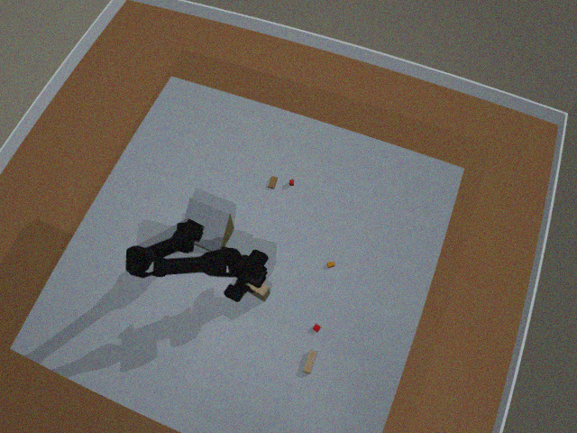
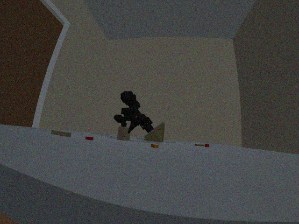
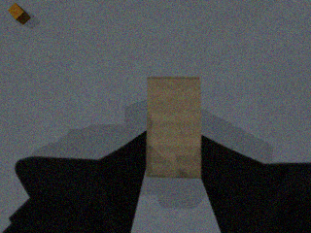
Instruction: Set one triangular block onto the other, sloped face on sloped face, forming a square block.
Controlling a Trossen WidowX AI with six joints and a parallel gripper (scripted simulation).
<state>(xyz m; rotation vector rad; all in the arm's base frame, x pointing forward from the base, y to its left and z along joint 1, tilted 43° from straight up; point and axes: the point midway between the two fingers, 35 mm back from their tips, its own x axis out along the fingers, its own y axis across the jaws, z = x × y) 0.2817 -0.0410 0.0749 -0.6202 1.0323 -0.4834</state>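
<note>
My gripper tip is now 10 mm below the triangular block and 10 mm past it. The rest, counted from my gripper tip: orange cube: 210 mm to the left, 190 mm ahead, 30 mm below.
</note>
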